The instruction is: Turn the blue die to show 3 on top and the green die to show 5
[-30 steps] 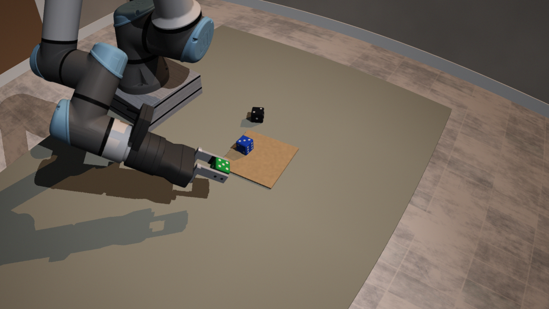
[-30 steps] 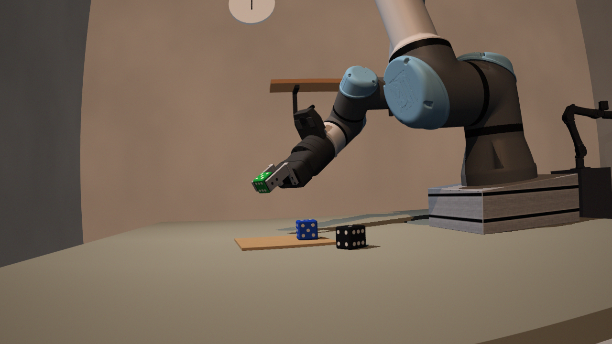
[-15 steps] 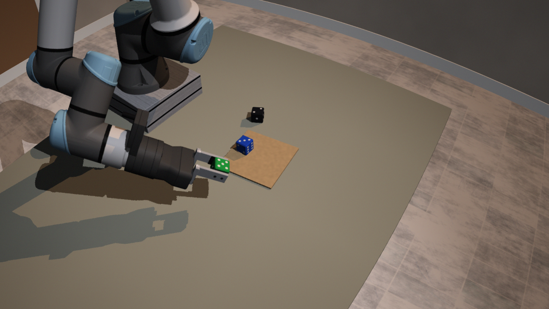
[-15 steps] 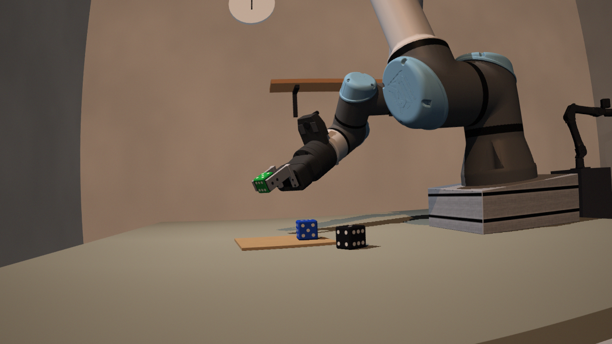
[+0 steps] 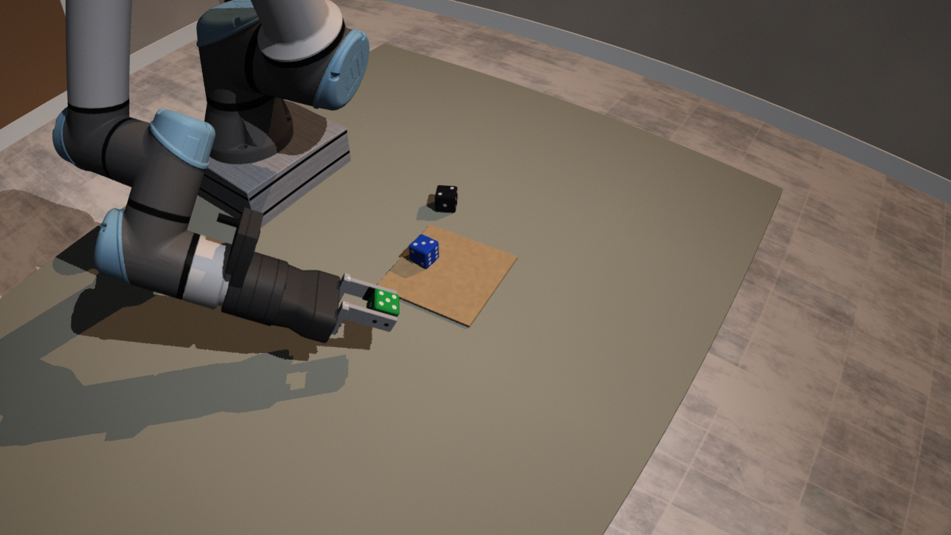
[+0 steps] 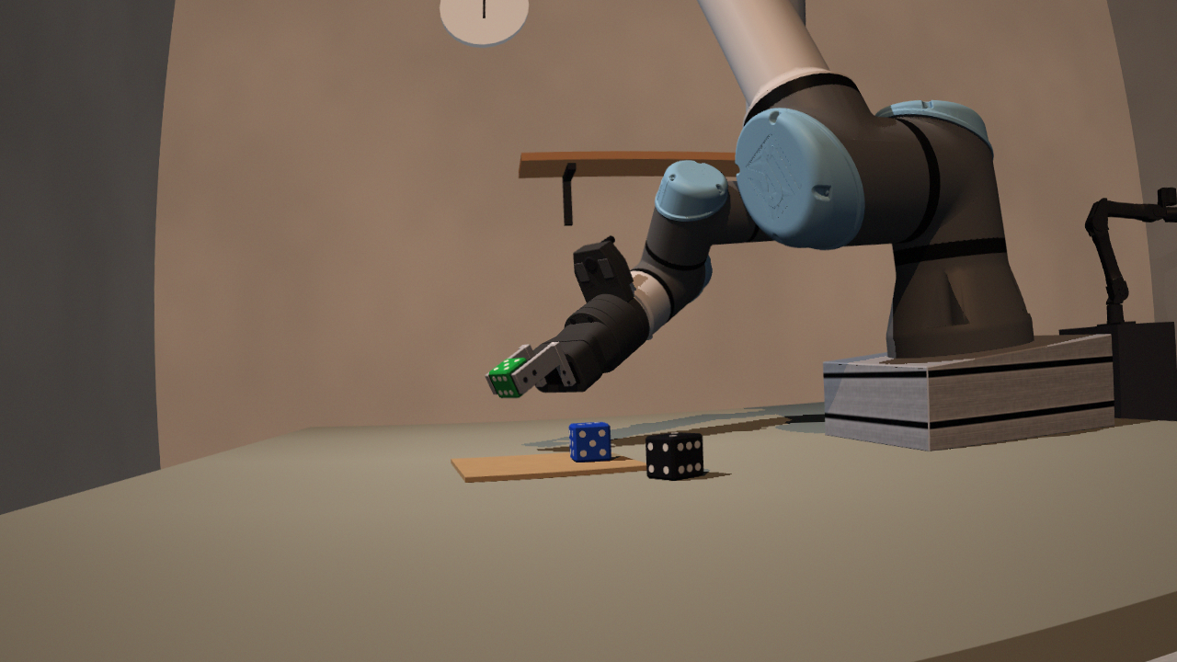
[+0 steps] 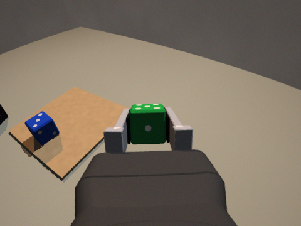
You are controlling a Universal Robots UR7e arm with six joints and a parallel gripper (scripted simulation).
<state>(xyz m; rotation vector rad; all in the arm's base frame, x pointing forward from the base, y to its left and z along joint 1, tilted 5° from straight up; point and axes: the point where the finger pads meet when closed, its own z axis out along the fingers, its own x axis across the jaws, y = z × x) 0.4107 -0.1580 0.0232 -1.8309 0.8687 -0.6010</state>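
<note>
The brown mat is 15 cm to the left of my hand, 7 cm below it and 1 cm behind it. Round my hand: green die (right at my hand); black die (26 cm to the left, 9 cm behind, 6 cm below); blue die (15 cm to the left, 6 cm below, 5 cm behind).
</note>
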